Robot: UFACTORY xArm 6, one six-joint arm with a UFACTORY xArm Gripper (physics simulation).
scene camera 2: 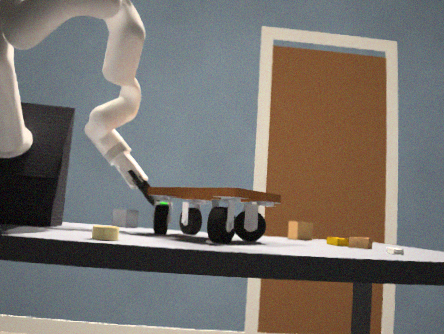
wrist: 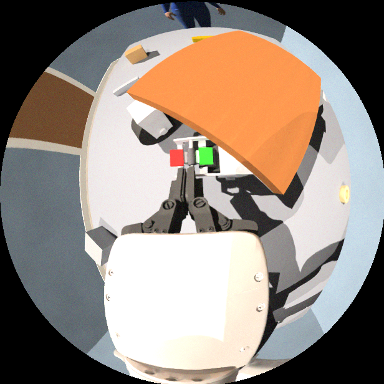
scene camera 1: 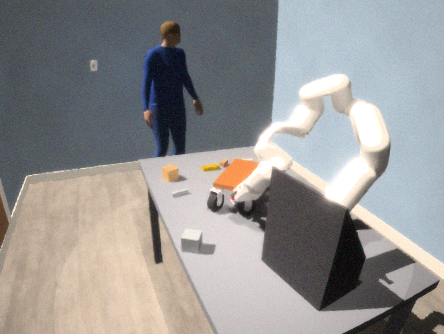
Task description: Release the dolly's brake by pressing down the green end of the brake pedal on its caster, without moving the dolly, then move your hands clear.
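A dolly is what I find in scene camera 2 [249, 225]. I find the dolly again in the wrist view [258, 103], and scene camera 1 [238, 171] gives me a sight of it too.
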